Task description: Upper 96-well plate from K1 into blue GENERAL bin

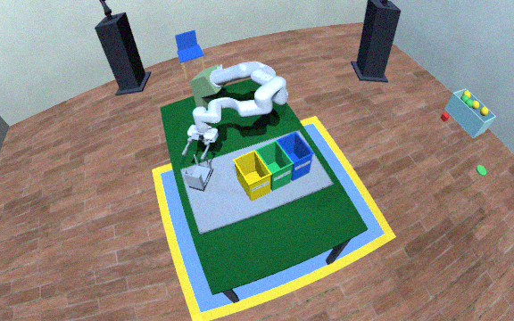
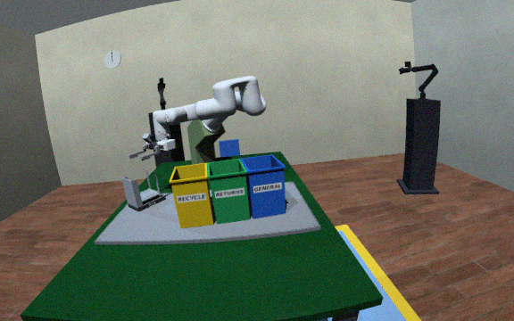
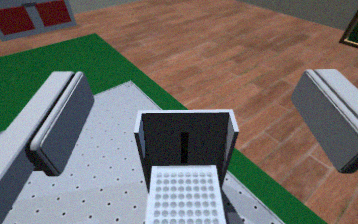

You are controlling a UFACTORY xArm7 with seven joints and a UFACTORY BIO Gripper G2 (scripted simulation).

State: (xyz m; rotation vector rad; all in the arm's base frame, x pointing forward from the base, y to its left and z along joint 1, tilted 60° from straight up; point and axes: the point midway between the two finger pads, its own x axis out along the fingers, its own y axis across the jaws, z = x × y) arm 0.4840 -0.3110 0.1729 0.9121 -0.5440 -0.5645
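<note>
My hand is 18 cm above the clear 96-well plate, 2 cm short of it and 1 cm to the left of it. The rest, counted from my hand: green returns bin: 42 cm to the left, 13 cm below; dark plate: 19 cm below, 2 cm ahead, 1 cm to the right; yellow recycle bin: 30 cm to the left, 13 cm below, 6 cm ahead.
</note>
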